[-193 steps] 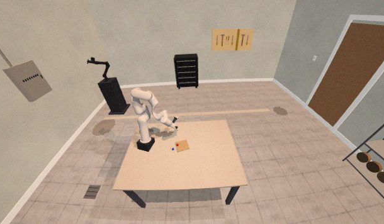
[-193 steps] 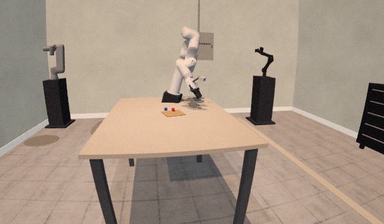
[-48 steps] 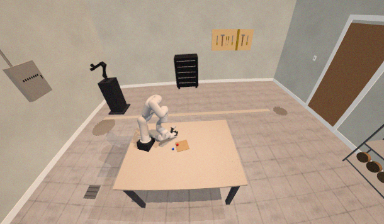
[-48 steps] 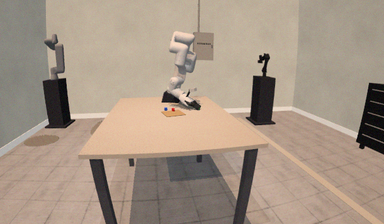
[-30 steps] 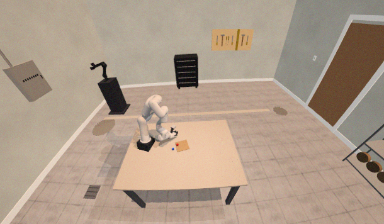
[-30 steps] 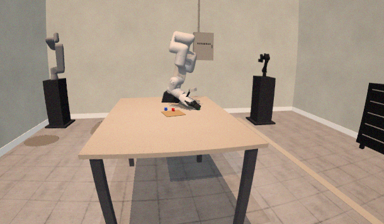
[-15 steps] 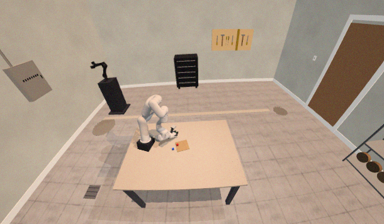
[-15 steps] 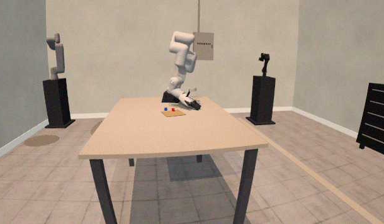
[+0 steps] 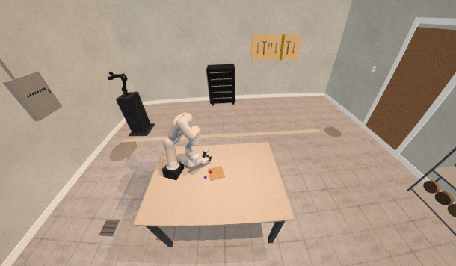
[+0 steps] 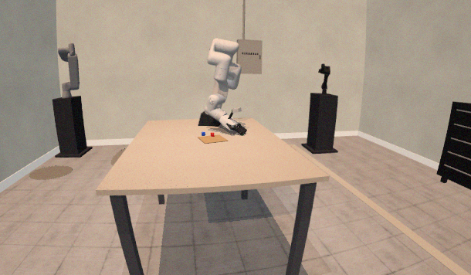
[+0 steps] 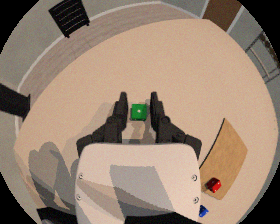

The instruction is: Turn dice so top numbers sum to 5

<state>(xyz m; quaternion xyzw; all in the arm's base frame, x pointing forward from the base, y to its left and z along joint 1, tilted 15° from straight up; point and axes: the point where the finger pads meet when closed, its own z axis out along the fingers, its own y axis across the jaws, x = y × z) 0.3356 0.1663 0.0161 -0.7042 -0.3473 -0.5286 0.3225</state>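
The green die lies 1 cm below my hand. Round my hand: red die 19 cm to the right, 4 cm ahead, 1 cm below; blue die 24 cm to the right, 1 cm below, 1 cm behind; brown mat 19 cm to the right, 9 cm ahead, 2 cm below.
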